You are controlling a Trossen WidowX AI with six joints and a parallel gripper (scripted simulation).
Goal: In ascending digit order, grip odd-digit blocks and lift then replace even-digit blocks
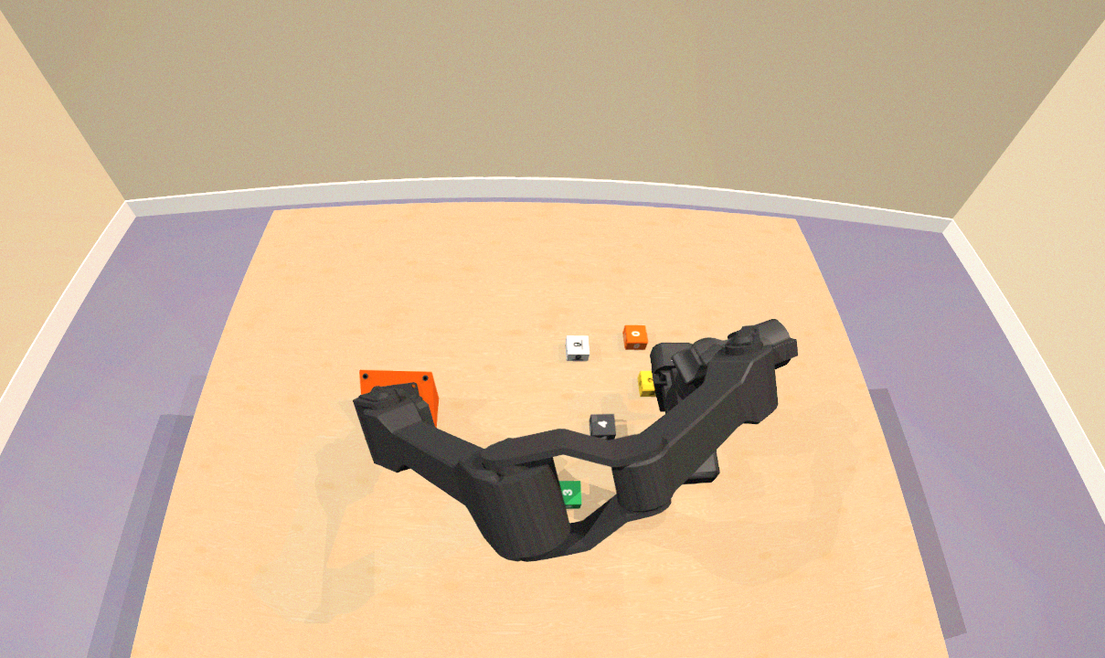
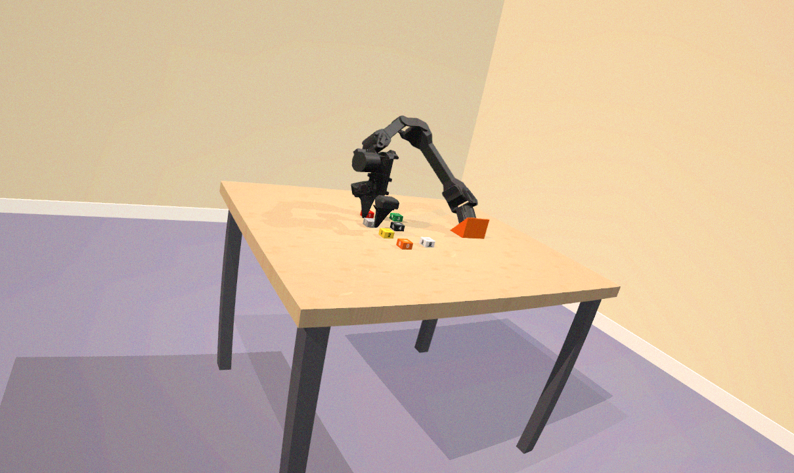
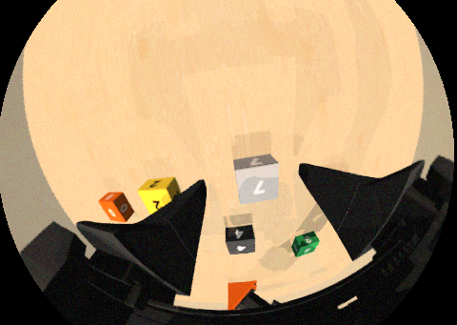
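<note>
The grey block lies right at my gripper tip. From my gripper tip the other things lie so: dark block 9 cm behind, 3 cm to the left; then red block 5 cm behind, 8 cm to the right; then yellow block 9 cm to the left.
</note>
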